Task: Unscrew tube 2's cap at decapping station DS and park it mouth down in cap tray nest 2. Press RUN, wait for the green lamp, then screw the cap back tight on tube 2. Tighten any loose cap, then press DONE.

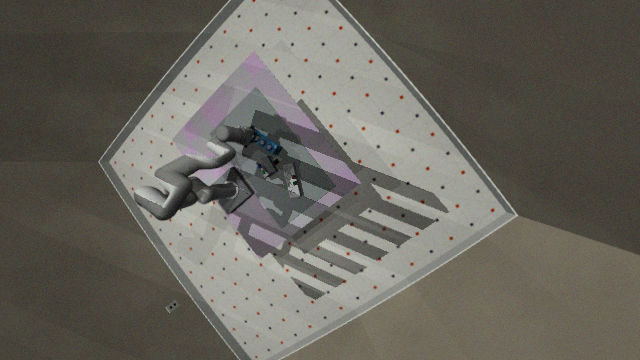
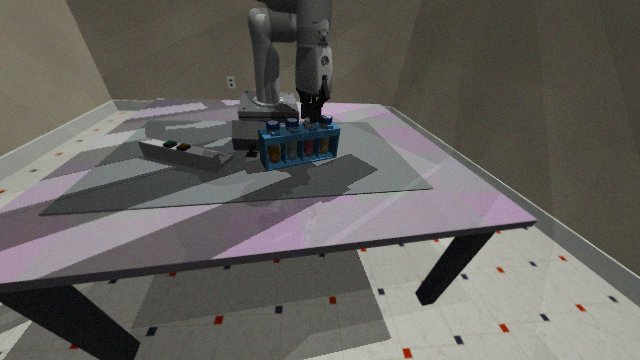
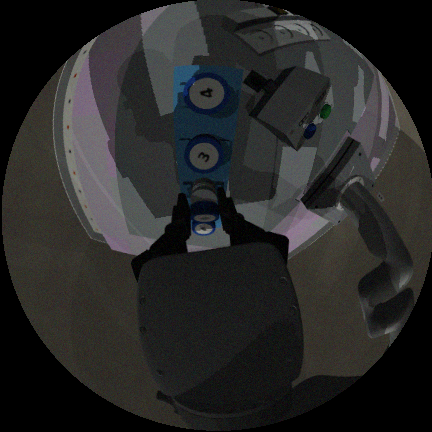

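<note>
A blue tube rack stands on the grey mat and holds several tubes. Caps 4, 3 and 1 sit on their tubes. My gripper points straight down over the rack and is shut on tube 2's blue cap. Tube 2's grey neck shows right under the cap. I cannot tell whether the cap is seated on the thread.
A grey station box with a green button and a blue button stands beside the rack. A long grey tray with a green and an amber light lies further left. The arm's base is behind.
</note>
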